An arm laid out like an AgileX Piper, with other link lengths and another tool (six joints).
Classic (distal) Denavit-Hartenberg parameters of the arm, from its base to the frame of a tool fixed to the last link. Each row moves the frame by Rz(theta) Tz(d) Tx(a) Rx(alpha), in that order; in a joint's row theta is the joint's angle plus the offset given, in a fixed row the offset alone. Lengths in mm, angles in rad.
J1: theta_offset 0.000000, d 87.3, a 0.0, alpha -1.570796
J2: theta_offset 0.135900, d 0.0, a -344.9, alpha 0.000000
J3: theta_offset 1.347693, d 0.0, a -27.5, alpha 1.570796
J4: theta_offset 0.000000, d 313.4, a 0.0, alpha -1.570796
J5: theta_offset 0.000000, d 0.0, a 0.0, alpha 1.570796
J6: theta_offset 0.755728, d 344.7, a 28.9, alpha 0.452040
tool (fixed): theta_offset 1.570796, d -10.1, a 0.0, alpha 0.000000
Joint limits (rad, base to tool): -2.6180..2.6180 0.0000..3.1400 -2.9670..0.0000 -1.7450..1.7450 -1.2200..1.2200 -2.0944..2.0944
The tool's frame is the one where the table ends.
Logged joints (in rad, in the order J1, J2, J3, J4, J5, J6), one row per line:
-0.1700, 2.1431, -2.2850, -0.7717, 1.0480, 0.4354
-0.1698, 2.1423, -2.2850, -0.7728, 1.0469, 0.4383
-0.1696, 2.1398, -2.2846, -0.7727, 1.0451, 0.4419
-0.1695, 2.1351, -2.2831, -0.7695, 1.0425, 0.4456
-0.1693, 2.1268, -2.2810, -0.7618, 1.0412, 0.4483
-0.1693, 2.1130, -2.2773, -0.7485, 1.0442, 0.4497
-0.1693, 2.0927, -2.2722, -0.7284, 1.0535, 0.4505
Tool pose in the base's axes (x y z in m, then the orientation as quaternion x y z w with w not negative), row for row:
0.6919, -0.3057, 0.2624, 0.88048, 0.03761, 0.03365, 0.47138
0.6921, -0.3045, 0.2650, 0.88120, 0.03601, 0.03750, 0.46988
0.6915, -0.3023, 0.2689, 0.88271, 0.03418, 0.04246, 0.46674
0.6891, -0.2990, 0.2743, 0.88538, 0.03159, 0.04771, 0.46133
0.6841, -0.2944, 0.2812, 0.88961, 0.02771, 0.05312, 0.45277
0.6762, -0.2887, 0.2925, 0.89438, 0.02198, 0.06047, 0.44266
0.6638, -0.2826, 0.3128, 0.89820, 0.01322, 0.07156, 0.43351
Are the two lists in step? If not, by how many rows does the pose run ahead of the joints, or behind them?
The pose runs 2 rows ahead of the joints: the pose in row i belongs to the joints in row i + 2.
